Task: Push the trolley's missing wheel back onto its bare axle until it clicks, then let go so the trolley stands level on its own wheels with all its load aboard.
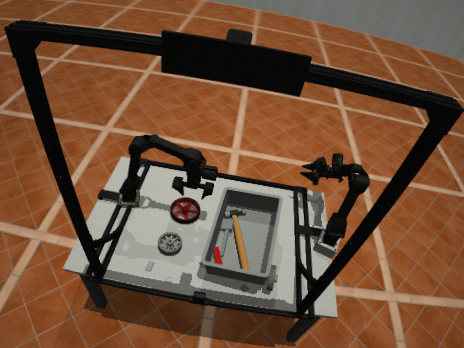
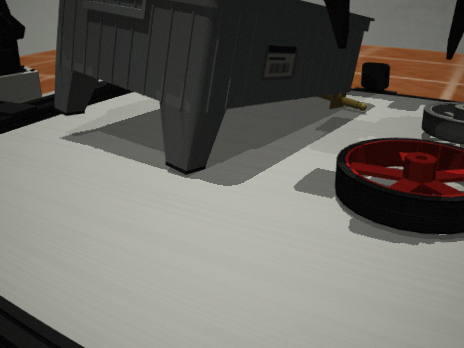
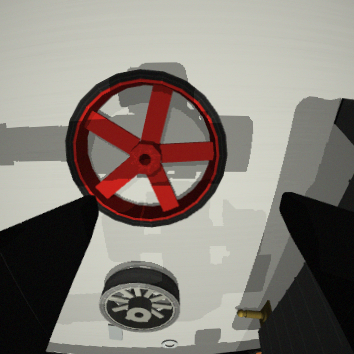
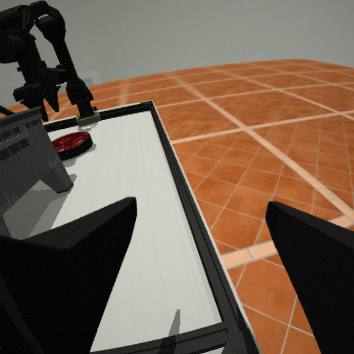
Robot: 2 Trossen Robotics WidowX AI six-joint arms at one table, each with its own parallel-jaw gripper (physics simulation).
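Pixels of known places: left gripper, fingertip midpoint: (image 1: 192, 197) (image 2: 393, 53) (image 3: 190, 202) (image 4: 52, 116); right gripper, fingertip midpoint: (image 1: 301, 169) (image 4: 201, 207); left arm's base, link origin: (image 1: 129, 196) (image 4: 86, 114); right arm's base, link origin: (image 1: 329, 240) (image 2: 6, 72).
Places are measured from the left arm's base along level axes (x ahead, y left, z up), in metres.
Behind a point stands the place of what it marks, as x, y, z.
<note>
The grey trolley (image 1: 215, 225) {0.400, -0.289, 0.132} (image 2: 135, 55) {0.572, -0.129, 0.090} (image 3: 305, 310) {0.405, -0.302, 0.054} (image 4: 20, 160) {0.592, -0.139, 0.102} carries a wooden-handled hammer (image 1: 240, 242) {0.515, -0.338, 0.060} and a red-handled tool (image 1: 218, 255) {0.411, -0.385, 0.039}. Its brass axle (image 2: 352, 103) {0.352, -0.386, -0.013} (image 3: 252, 314) {0.354, -0.388, -0.011} is bare. A wheel (image 1: 271, 278) {0.612, -0.532, 0.074} is on its opposite side. A red wheel (image 1: 185, 210) {0.284, -0.103, 0.007} (image 2: 419, 167) {0.287, -0.077, 0.008} (image 3: 160, 112) {0.309, -0.057, -0.006} (image 4: 72, 145) {0.301, -0.077, -0.008} and a grey wheel (image 1: 170, 243) {0.205, -0.297, 0.016} (image 2: 447, 125) {0.234, -0.240, 0.002} (image 3: 140, 280) {0.225, -0.234, 0.006} lie flat on the table, apart from the trolley. My left gripper (image 1: 192, 195) {0.316, -0.097, 0.100} (image 2: 396, 53) {0.316, -0.097, 0.100} (image 3: 190, 202) {0.316, -0.097, 0.100} is open and empty, above the table near the red wheel. My right gripper (image 1: 304, 170) {0.898, 0.027, 0.158} (image 4: 201, 207) {0.898, 0.027, 0.158} is open and empty, beyond the table's back edge.
A small grey rectangle (image 1: 150, 266) {0.113, -0.387, -0.025} (image 3: 115, 332) {0.112, -0.383, -0.025} and a small ring (image 1: 168, 279) {0.186, -0.458, -0.025} (image 3: 169, 343) {0.196, -0.441, -0.025} lie near the table's front edge. Black rails border the table (image 1: 135, 250) {0.044, -0.300, -0.028}. A tall black frame (image 1: 55, 145) {-0.089, -0.433, 0.706} spans it. The trolley stands between the loose wheels and the right arm's base.
</note>
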